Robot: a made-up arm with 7 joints.
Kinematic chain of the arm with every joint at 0, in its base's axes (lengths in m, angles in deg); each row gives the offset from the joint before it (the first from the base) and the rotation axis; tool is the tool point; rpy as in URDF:
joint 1: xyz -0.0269 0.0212 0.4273 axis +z
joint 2: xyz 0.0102 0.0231 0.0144 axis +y
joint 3: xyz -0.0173 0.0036 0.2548 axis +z
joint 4: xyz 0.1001 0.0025 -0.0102 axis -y
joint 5: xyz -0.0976 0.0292 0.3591 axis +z
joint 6: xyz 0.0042 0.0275 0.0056 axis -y
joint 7: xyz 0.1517 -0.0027 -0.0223 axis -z
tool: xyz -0.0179 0.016 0.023 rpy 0 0 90
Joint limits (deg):
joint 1: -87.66..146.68
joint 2: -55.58..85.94
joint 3: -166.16..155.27
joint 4: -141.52..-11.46
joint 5: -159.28..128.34
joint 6: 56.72..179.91
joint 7: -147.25..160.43
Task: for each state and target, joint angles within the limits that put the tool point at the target. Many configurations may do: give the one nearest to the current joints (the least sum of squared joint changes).
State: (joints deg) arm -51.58 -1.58 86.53 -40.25 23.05 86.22 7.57
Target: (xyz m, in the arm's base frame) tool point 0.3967 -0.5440 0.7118
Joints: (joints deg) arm -87.66 32.47 37.32 -63.21 16.77 75.98 2.61
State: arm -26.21 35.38 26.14 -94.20 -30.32 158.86 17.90
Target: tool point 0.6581 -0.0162 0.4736
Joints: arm -32.45 39.46 20.46 -94.16 -29.07 157.17 17.94
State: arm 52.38 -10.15 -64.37 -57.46 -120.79 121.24 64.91
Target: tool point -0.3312 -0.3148 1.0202
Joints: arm 19.77 -50.80 -66.00 -25.47 -121.15 130.51 60.89
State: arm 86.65 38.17 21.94 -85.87 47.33 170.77 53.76
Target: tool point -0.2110 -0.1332 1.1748
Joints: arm 107.03 -24.30 40.18 -49.93 32.72 146.39 59.79
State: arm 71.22 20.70 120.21 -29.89 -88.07 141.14 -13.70
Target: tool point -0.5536 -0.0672 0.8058
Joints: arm 62.88 1.24 113.01 -78.44 -105.13 159.86 -11.63
